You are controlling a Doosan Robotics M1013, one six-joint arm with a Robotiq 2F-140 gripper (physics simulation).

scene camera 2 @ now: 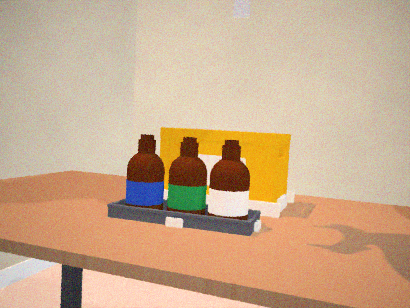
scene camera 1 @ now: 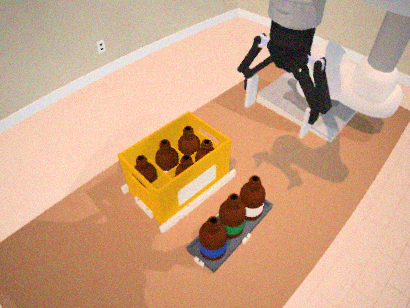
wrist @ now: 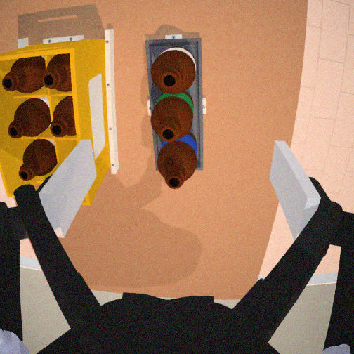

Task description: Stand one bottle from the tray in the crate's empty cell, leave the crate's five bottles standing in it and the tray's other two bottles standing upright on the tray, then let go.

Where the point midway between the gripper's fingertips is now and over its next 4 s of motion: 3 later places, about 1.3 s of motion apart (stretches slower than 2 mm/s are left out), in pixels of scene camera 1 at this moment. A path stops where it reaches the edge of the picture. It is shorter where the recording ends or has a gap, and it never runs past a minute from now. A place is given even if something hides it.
The gripper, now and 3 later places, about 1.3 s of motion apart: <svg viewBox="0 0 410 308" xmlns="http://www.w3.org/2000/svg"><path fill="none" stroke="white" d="M275 118L261 170L258 193L256 202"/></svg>
